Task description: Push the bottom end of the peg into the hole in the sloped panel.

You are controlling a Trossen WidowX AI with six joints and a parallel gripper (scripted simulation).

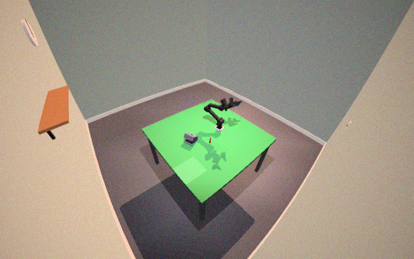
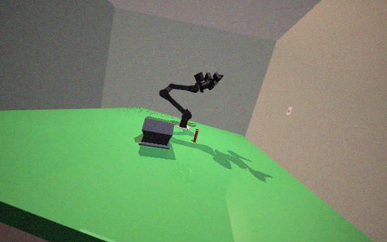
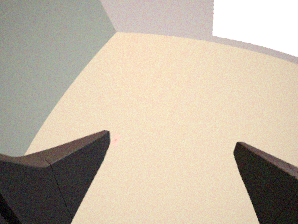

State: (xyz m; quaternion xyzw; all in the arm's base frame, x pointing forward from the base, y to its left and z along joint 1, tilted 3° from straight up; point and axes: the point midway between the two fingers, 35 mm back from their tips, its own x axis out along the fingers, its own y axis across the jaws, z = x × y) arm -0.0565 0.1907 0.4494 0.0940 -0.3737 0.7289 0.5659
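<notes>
The red square-sided peg lies 420 mm below my gripper tip, 350 mm ahead of it and 140 mm to the right of it. From my gripper tip the other things lie so: sloped panel: 470 mm ahead, 420 mm below, 340 mm to the right.
</notes>
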